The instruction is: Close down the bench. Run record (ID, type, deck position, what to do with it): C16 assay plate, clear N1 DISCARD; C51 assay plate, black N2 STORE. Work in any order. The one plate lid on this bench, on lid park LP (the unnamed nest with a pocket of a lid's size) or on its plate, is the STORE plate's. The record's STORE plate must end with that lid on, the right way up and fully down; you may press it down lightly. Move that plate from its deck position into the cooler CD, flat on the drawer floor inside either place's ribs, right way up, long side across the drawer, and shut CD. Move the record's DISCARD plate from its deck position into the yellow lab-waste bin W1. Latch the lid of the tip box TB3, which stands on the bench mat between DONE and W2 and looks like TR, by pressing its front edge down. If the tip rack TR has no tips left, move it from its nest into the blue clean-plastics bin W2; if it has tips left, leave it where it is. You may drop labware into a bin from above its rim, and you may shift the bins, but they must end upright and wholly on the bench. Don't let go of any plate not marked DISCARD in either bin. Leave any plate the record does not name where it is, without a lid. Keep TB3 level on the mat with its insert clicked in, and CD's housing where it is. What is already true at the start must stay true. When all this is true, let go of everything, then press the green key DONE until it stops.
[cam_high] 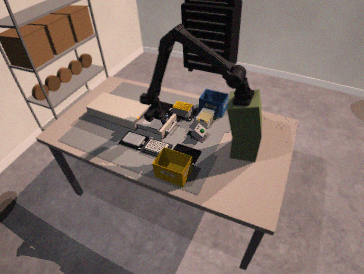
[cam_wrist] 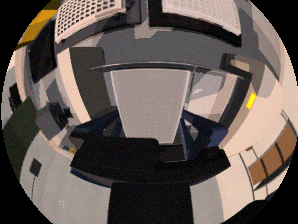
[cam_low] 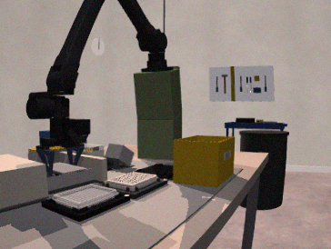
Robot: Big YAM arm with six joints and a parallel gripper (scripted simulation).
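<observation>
Right now my hand is right at the clear plate lid. Also, from my hand: cooler CD 18 cm ahead; black plate right at my hand; cooler drawer 3 cm ahead, 1 cm below.
</observation>
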